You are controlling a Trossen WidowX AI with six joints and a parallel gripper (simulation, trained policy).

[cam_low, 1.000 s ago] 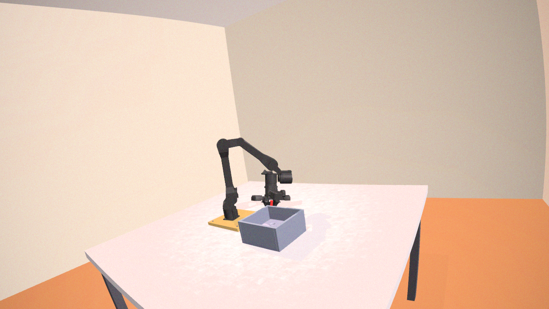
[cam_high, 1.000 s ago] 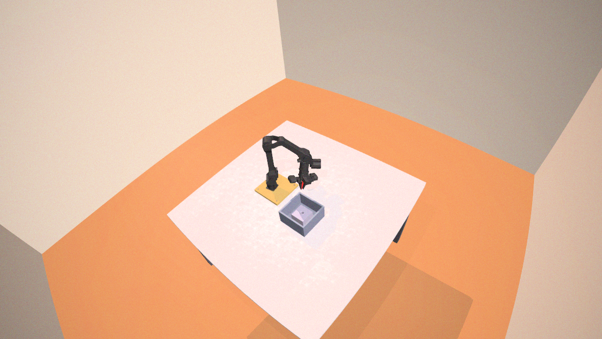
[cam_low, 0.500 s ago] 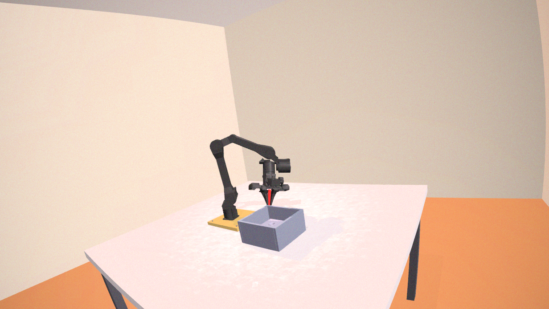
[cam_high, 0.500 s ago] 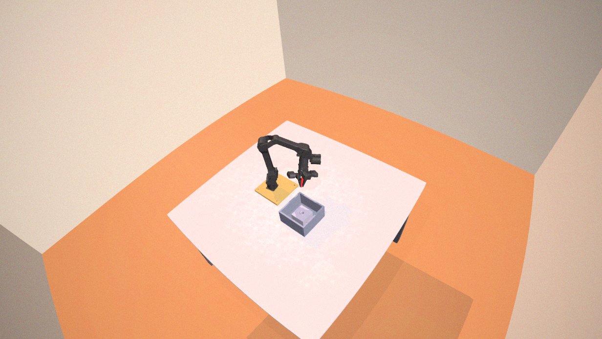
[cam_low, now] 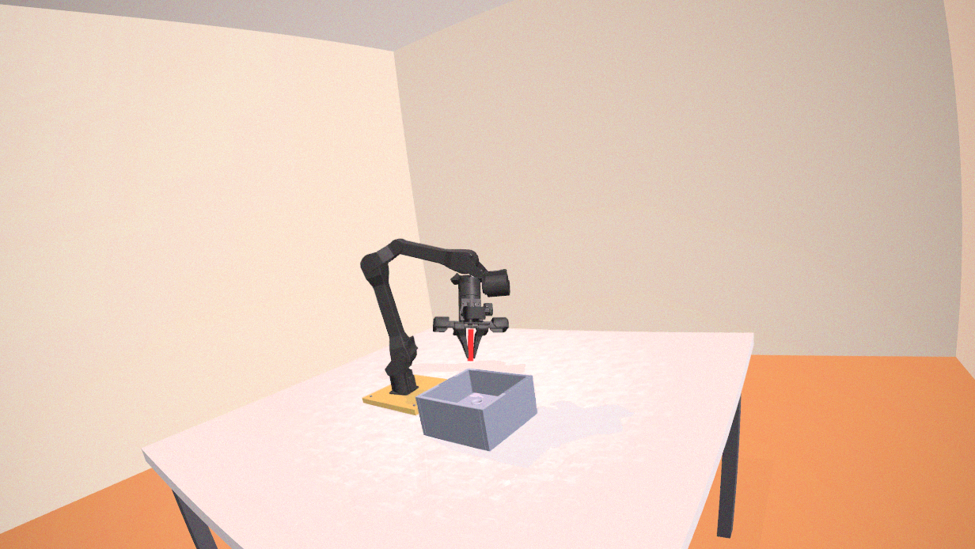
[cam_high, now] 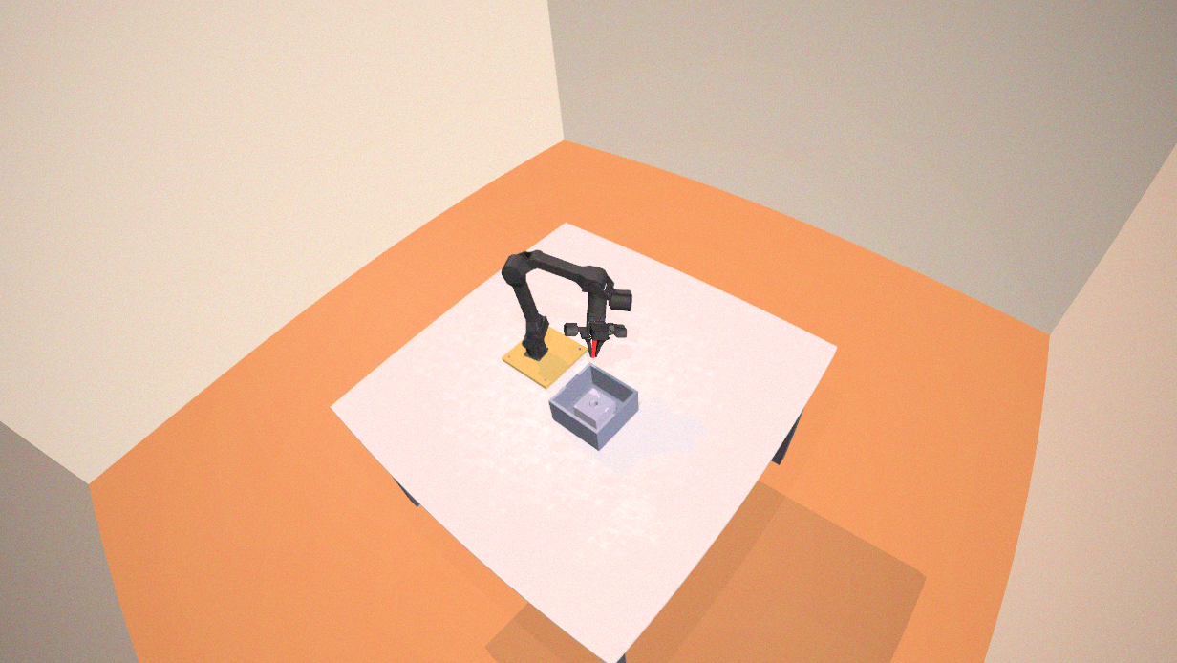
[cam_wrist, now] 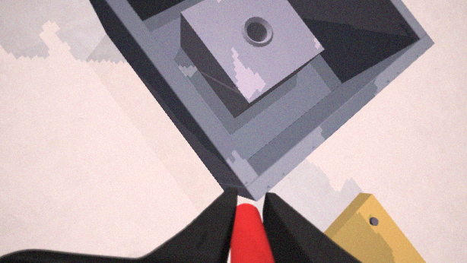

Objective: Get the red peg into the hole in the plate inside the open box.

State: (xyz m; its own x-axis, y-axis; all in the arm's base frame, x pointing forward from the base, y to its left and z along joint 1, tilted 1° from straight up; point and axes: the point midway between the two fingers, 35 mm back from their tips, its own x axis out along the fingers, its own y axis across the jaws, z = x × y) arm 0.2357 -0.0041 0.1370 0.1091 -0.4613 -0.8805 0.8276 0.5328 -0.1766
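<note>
My gripper tip is 12 cm to the left of the pale plate, 8 cm above it and 6 cm short of it. From my gripper tip the other things lie so: red peg: 3 cm above, 2 cm to the left, 1 cm behind; grey box: 12 cm to the right, 10 cm below, 6 cm ahead.
</note>
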